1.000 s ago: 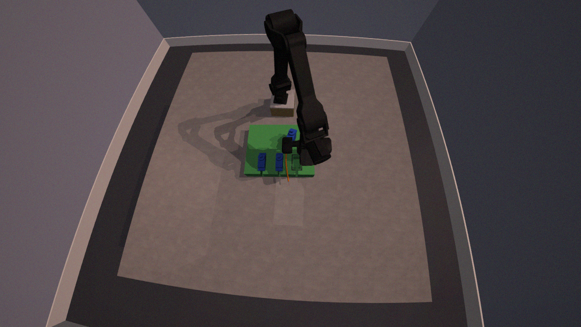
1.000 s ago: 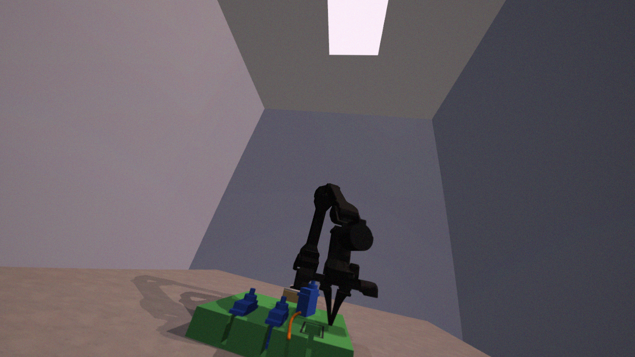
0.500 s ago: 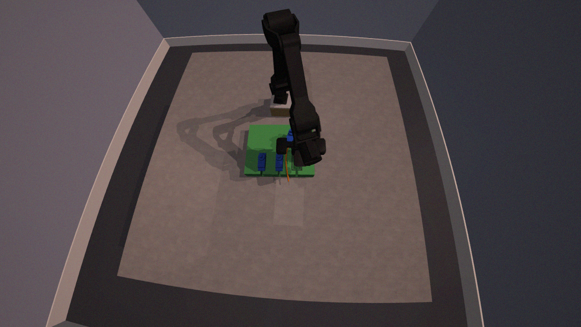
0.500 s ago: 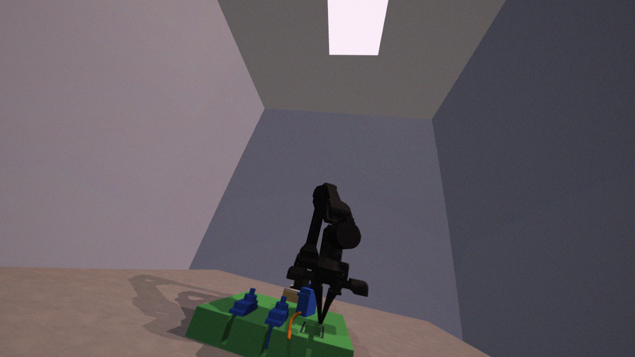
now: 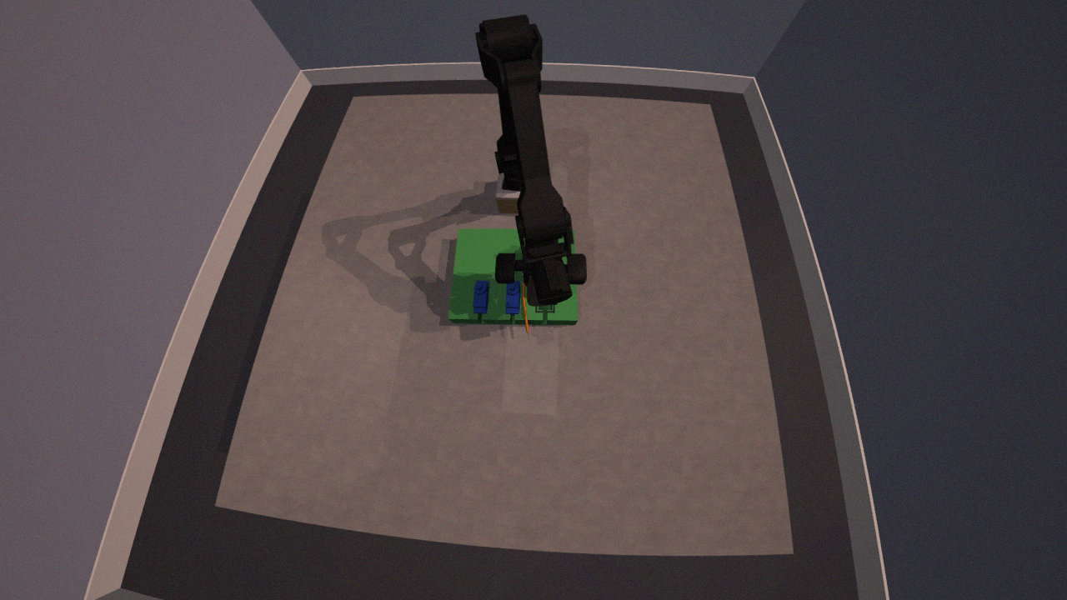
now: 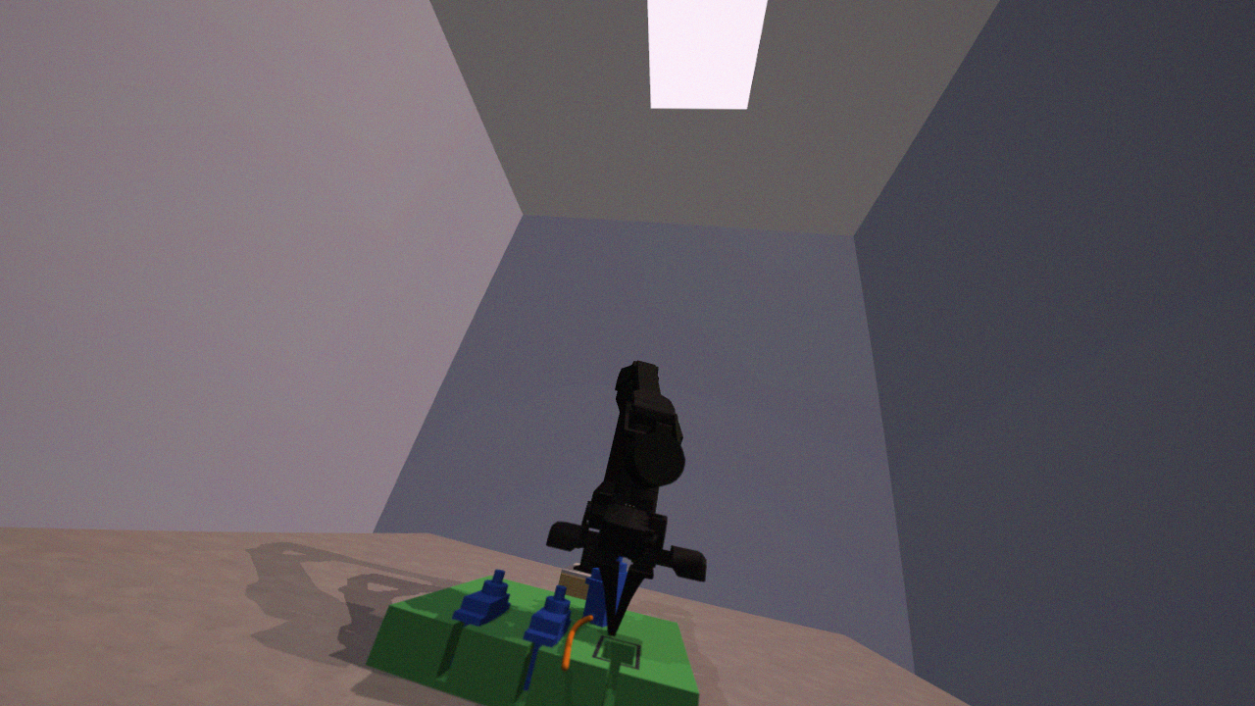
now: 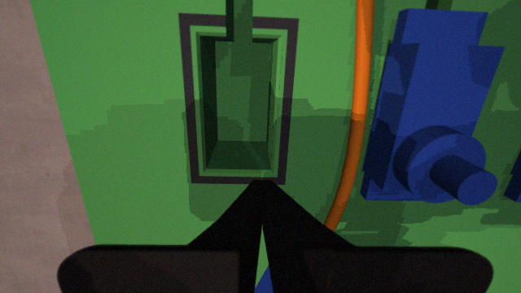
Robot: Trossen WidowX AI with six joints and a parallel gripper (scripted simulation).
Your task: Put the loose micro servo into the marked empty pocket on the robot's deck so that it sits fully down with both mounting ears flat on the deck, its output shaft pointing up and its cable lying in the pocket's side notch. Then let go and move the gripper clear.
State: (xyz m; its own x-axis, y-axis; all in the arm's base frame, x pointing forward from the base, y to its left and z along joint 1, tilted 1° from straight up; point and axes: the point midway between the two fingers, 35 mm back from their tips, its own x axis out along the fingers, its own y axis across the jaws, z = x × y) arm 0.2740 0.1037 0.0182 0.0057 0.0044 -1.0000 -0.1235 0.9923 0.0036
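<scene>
The green deck is 6 cm behind my gripper tip, 7 cm to the right of it and 3 cm below it.
</scene>
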